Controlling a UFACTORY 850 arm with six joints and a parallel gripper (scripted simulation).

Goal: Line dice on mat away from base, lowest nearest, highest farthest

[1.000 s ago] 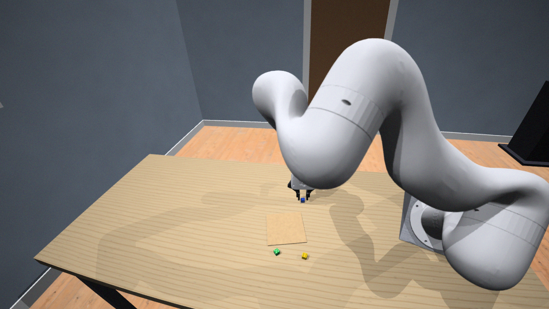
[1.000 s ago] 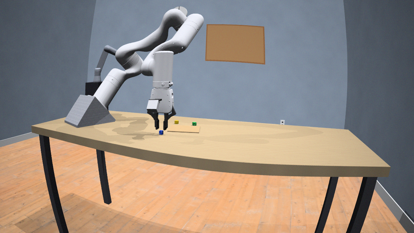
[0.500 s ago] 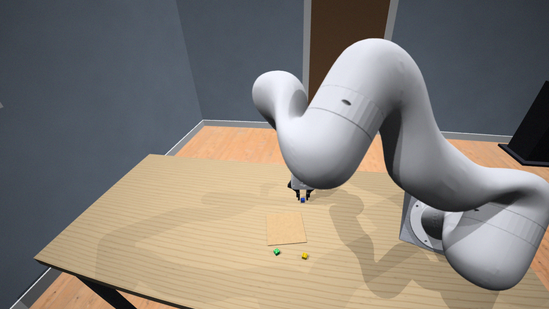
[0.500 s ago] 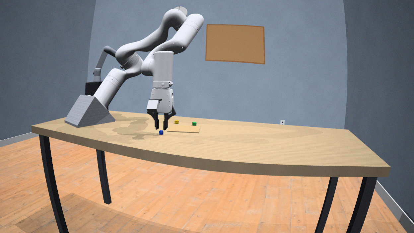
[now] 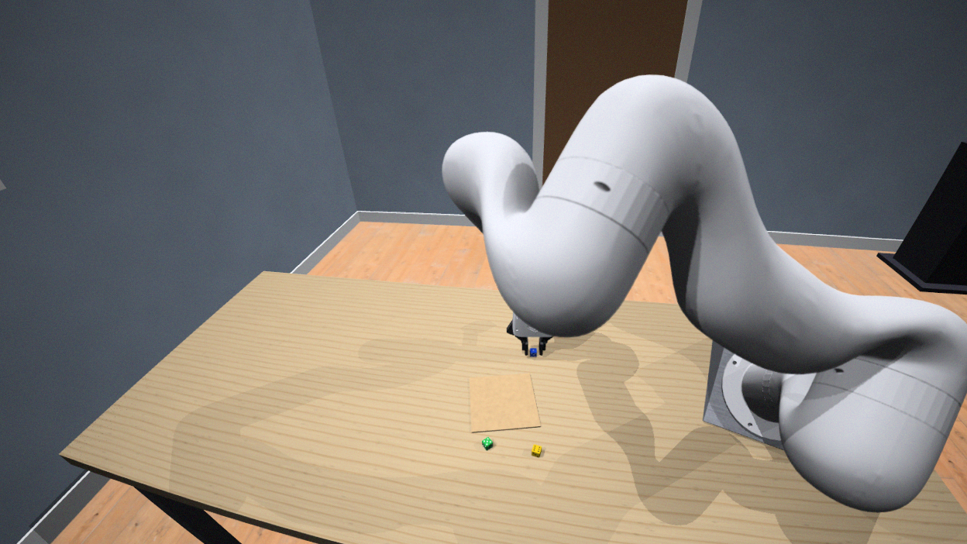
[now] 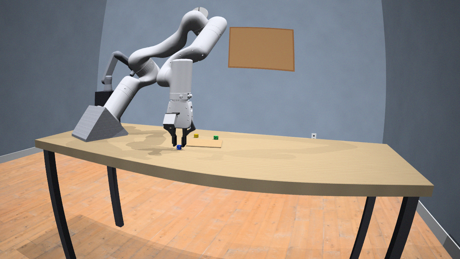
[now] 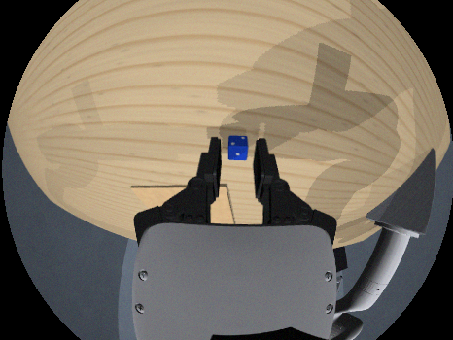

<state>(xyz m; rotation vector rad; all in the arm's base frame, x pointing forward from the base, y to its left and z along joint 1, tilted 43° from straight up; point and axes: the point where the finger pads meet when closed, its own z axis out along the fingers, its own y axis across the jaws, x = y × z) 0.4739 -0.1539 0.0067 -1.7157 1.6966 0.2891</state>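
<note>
Right now my hand is 2 cm above the blue die. Also, from my hand: yellow die 3 cm behind, 26 cm to the left, 2 cm below; tan mat 5 cm ahead, 15 cm to the left, 3 cm below; green die 7 cm ahead, 25 cm to the left, 2 cm below.
</note>
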